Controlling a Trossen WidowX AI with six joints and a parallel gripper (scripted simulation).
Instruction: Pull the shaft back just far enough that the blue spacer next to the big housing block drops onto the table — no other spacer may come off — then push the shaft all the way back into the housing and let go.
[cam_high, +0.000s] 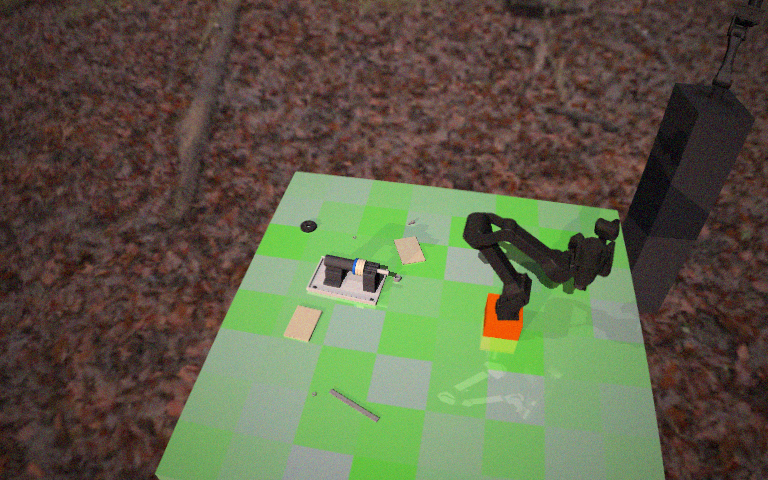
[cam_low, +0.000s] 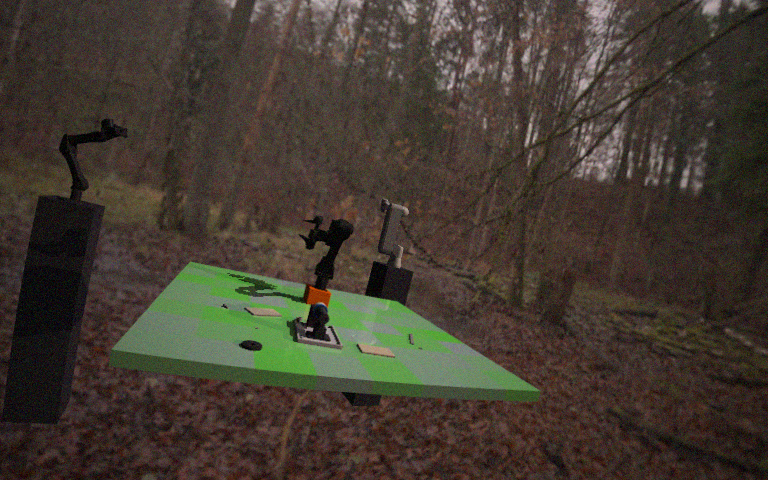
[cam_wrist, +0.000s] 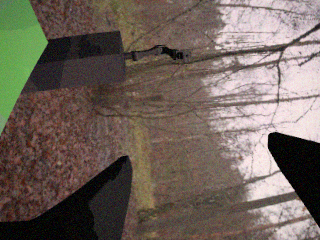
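My gripper tip is now 72 cm short of the tan spacer, 7 cm to the left of it and 26 cm above it. Round my gripper tip: grey bar (72 cm ahead, 37 cm to the left, 34 cm below); blue spacer (74 cm ahead, 8 cm to the right, 26 cm below); black disc (93 cm ahead, 34 cm to the right, 33 cm below).
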